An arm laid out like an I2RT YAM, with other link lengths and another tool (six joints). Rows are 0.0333 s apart.
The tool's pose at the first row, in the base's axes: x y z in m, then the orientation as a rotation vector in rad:
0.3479, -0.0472, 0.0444, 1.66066, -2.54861, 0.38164
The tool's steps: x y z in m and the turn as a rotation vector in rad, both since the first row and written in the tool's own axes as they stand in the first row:
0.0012, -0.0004, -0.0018, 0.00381, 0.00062, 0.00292
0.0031, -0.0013, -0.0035, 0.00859, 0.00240, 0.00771
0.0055, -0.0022, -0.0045, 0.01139, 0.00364, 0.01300
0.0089, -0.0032, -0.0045, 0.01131, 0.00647, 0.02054
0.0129, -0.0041, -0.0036, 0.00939, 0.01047, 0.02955
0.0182, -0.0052, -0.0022, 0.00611, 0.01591, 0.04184
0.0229, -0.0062, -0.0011, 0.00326, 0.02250, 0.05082
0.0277, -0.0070, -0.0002, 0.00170, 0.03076, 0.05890
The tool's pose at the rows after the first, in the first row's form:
0.3476, -0.0480, 0.0464, 1.65801, -2.55176, 0.38741
0.3476, -0.0496, 0.0486, 1.65269, -2.55603, 0.39546
0.3473, -0.0518, 0.0502, 1.64641, -2.56067, 0.40050
0.3468, -0.0552, 0.0510, 1.63545, -2.56555, 0.40300
0.3461, -0.0594, 0.0511, 1.62137, -2.57046, 0.40397
0.3450, -0.0648, 0.0510, 1.60194, -2.57690, 0.40439
0.3440, -0.0697, 0.0510, 1.58601, -2.57951, 0.40596
0.3429, -0.0745, 0.0512, 1.57061, -2.58031, 0.41038

